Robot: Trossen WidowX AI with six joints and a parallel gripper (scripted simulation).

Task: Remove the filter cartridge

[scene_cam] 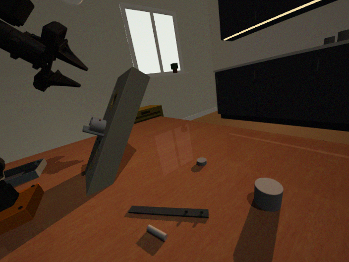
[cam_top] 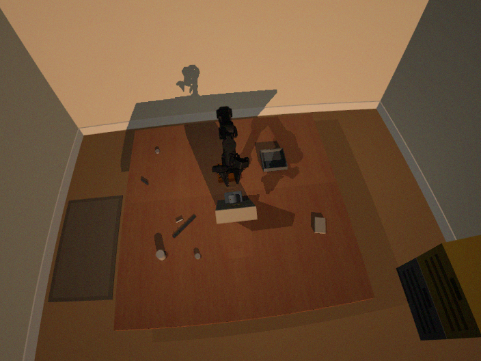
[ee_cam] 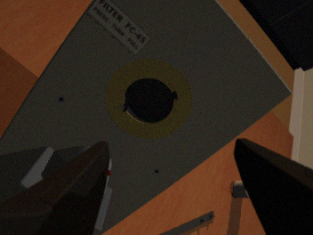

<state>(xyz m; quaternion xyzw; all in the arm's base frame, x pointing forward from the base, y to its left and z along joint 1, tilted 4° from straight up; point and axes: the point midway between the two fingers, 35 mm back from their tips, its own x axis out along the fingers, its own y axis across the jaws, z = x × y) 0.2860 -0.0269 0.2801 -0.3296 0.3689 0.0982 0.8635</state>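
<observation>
My gripper tip is 1 cm past the round filter cartridge and 14 cm above it. From my gripper tip the other things lie so: small white rod: 2 cm behind, 31 cm to the right, 31 cm below; grey service panel: 3 cm ahead, 16 cm below; grey tray: 31 cm behind, 32 cm to the left, 30 cm below.
</observation>
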